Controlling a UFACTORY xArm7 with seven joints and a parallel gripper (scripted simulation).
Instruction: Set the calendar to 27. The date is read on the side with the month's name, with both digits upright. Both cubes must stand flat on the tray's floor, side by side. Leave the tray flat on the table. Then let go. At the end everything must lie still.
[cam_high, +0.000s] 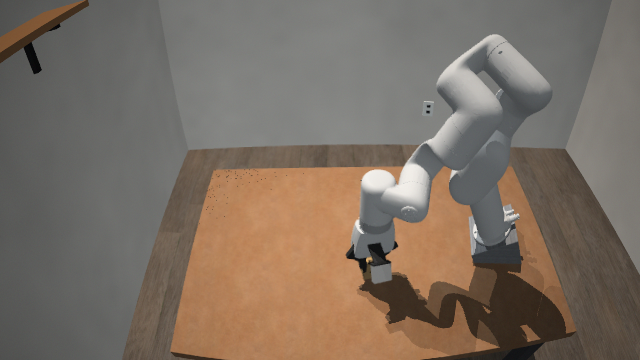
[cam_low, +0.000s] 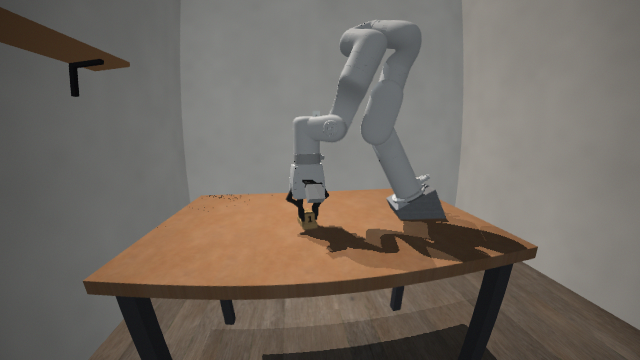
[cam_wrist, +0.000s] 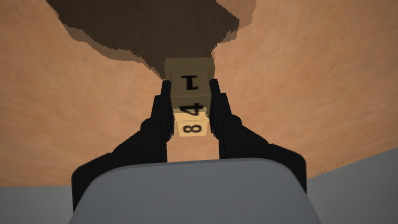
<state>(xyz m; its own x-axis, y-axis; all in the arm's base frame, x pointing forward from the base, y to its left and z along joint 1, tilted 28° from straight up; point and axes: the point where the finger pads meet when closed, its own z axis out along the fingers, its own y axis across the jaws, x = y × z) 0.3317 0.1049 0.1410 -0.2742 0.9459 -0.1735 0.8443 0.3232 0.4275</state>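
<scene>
Now: hand 10 mm above the wooden digit cube. Round my hand: wooden calendar tray: 30 mm below, 20 mm to the right.
</scene>
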